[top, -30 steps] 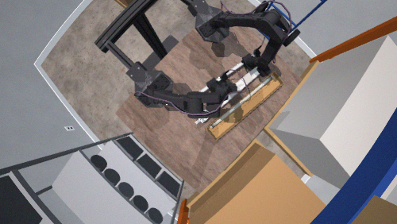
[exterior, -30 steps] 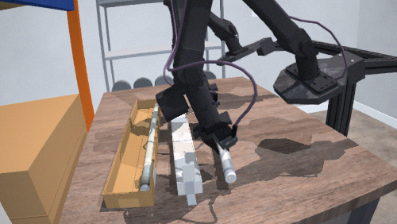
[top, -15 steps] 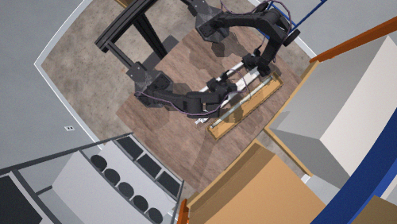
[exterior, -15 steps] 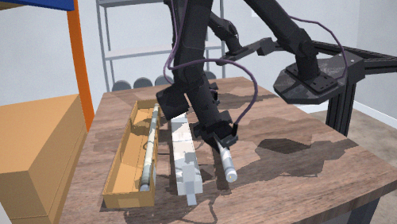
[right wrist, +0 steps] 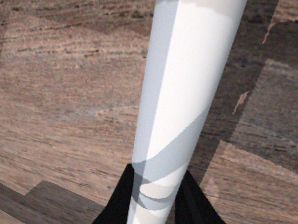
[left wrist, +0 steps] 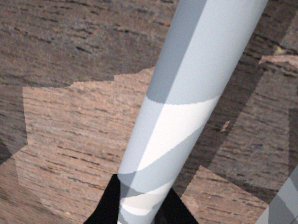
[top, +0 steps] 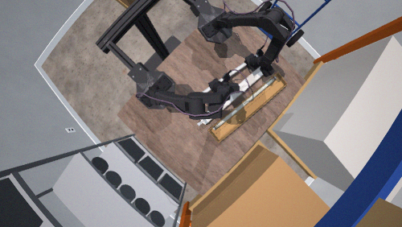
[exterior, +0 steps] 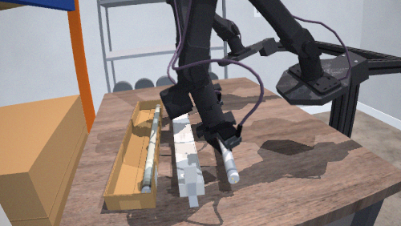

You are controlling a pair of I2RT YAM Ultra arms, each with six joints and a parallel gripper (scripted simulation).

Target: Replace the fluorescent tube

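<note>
Right now my right hand is 12 cm to the right of the LED tube, 3 cm short of it and 1 cm above it. The rest, counted from my right hand: old fluorescent tube: 24 cm ahead, 7 cm to the left, 3 cm below; carton: 28 cm ahead, 7 cm to the left, 2 cm below; grey light fixture: 14 cm ahead, 8 cm to the left, 1 cm above.
</note>
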